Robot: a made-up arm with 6 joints. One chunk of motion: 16 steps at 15 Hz.
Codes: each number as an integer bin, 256 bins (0 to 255) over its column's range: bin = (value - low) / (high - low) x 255, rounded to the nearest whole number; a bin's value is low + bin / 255 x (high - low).
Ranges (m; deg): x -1.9..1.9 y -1.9..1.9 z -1.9..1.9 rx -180..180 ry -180..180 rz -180..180
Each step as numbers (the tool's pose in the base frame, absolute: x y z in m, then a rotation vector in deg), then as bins.
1 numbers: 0.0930 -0.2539 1.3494 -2.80 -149.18 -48.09
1 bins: 134 110 218 126 22 93
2 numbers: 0.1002 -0.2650 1.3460 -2.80 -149.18 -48.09
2 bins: 134 110 218 126 22 93
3 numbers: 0.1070 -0.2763 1.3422 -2.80 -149.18 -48.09
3 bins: 135 109 218 126 22 93
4 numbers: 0.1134 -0.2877 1.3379 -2.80 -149.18 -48.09
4 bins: 135 108 217 126 22 93
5 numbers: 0.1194 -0.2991 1.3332 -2.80 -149.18 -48.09
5 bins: 136 107 217 126 22 93
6 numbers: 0.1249 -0.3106 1.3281 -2.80 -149.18 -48.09
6 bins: 136 107 217 126 22 93
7 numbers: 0.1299 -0.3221 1.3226 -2.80 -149.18 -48.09
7 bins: 136 106 216 126 22 93
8 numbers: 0.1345 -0.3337 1.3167 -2.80 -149.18 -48.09
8 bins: 137 105 216 126 22 93
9 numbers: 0.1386 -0.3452 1.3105 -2.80 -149.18 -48.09
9 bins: 137 104 215 126 22 93
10 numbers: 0.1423 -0.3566 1.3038 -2.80 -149.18 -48.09
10 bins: 137 104 215 126 22 93
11 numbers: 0.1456 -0.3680 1.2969 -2.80 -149.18 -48.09
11 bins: 137 103 215 126 22 93
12 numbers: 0.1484 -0.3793 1.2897 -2.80 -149.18 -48.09
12 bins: 137 102 214 126 22 93
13 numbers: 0.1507 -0.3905 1.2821 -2.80 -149.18 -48.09
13 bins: 138 101 214 126 22 93
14 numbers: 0.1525 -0.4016 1.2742 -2.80 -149.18 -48.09
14 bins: 138 101 213 126 22 93
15 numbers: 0.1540 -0.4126 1.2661 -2.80 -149.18 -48.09
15 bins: 138 100 212 126 22 93
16 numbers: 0.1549 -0.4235 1.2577 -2.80 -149.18 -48.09
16 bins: 138 99 212 126 22 93
